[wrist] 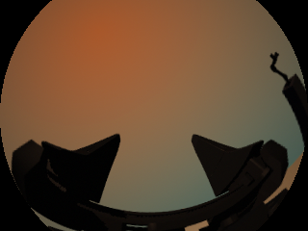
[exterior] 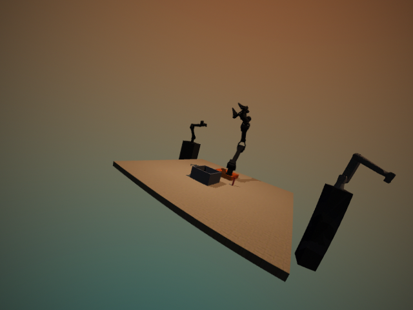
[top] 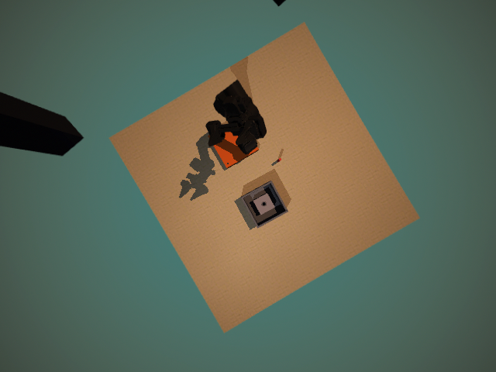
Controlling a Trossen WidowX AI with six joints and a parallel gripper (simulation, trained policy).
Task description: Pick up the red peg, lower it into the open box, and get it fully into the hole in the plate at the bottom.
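My gripper tip is 140 mm short of the red peg, 210 mm to the right of it and 690 mm above it. The rest, counted from my gripper tip: dark box 270 mm ahead, 20 mm to the right, 700 mm below; then plate 270 mm ahead, 20 mm to the right, 680 mm below.
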